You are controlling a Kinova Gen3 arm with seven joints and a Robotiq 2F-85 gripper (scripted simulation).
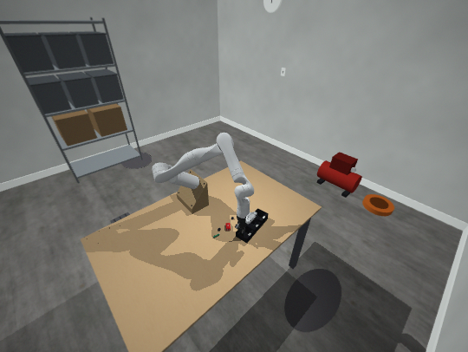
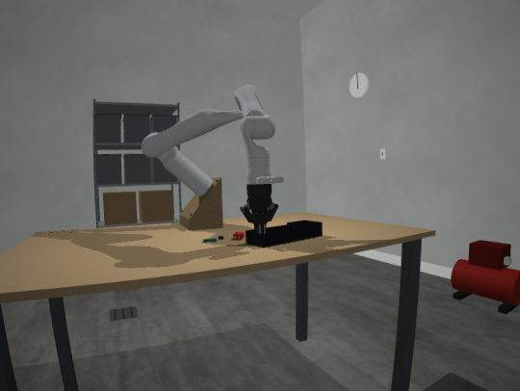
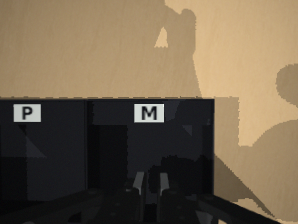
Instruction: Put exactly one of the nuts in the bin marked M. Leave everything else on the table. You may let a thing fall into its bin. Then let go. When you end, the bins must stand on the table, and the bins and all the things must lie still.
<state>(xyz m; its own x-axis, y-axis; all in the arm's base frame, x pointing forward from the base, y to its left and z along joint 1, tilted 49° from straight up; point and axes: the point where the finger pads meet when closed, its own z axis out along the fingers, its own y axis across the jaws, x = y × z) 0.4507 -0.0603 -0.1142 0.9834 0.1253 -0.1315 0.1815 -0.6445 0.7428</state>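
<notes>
My gripper is now 90 mm to the right of the black three-compartment bin and 10 mm above it. Also, from my hand: red 9V battery (90 mm behind, 40 mm to the right, 30 mm below); then green AA battery (130 mm to the right, 90 mm behind, 30 mm below); then white domino (110 mm behind, 90 mm to the left, 30 mm below).
</notes>
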